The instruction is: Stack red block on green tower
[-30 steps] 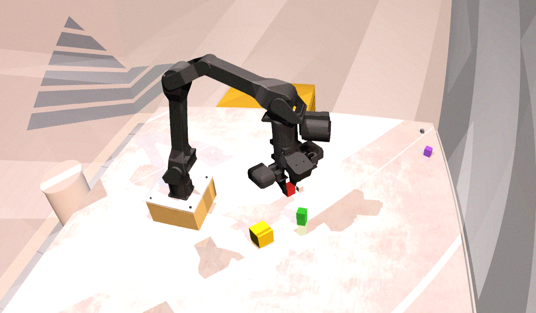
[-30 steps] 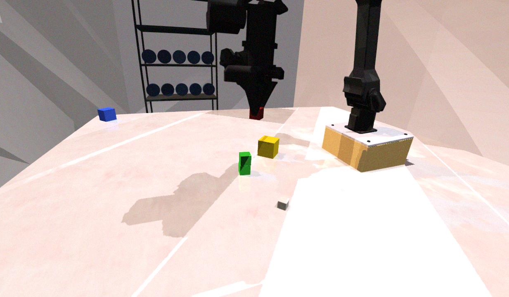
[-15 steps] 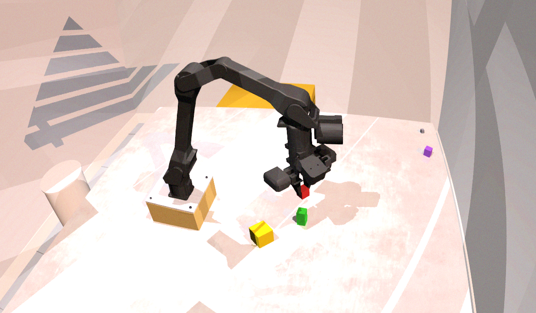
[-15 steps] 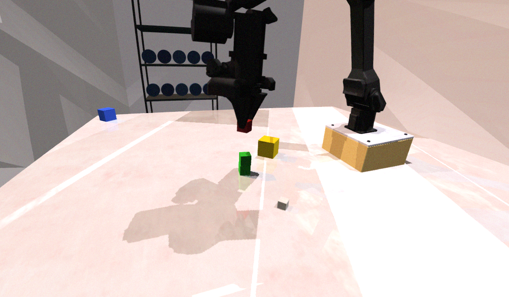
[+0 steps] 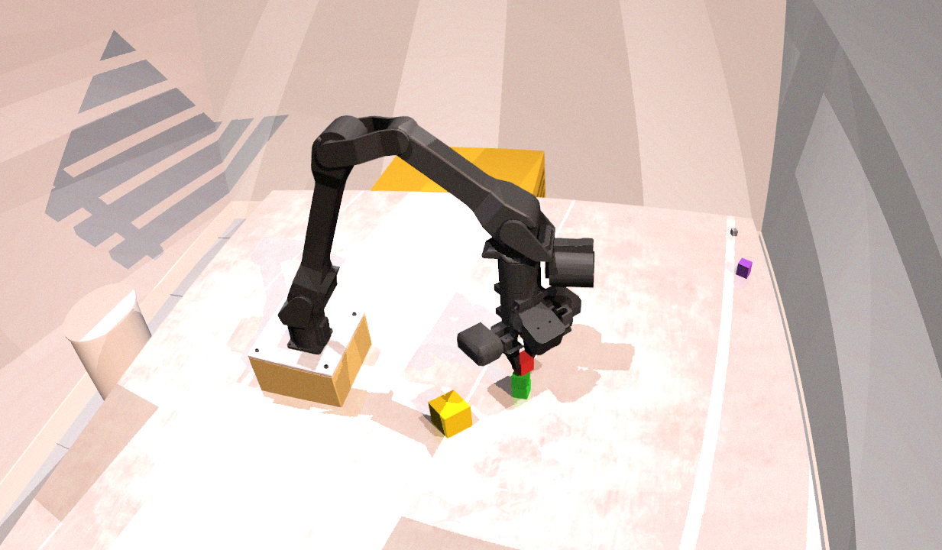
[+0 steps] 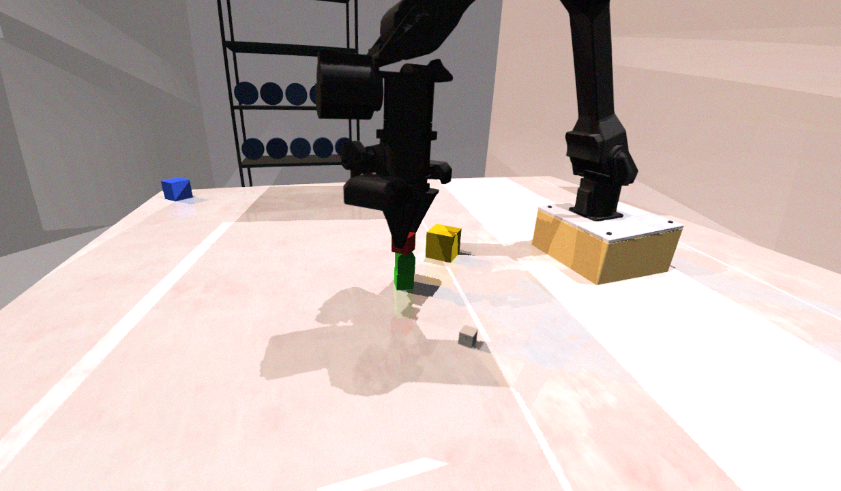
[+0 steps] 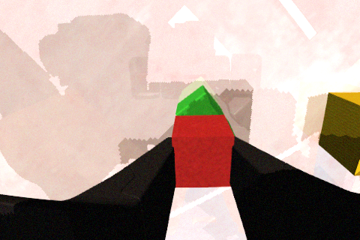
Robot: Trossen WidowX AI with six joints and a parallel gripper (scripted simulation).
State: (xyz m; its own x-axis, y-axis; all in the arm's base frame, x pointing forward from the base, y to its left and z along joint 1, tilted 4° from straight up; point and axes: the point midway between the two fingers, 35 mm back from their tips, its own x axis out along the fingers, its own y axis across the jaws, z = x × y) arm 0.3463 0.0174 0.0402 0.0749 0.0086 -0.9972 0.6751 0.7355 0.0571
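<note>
Now: gripper tip 100 mm past the yellow cube, 80 mm to the left of it and 40 mm above it. From my gripper tip the other things lie so: blue cube: 430 mm ahead, 570 mm to the right, 40 mm below; then red block: right at my gripper tip; then purple cube: 430 mm ahead, 390 mm to the left, 50 mm below.
</note>
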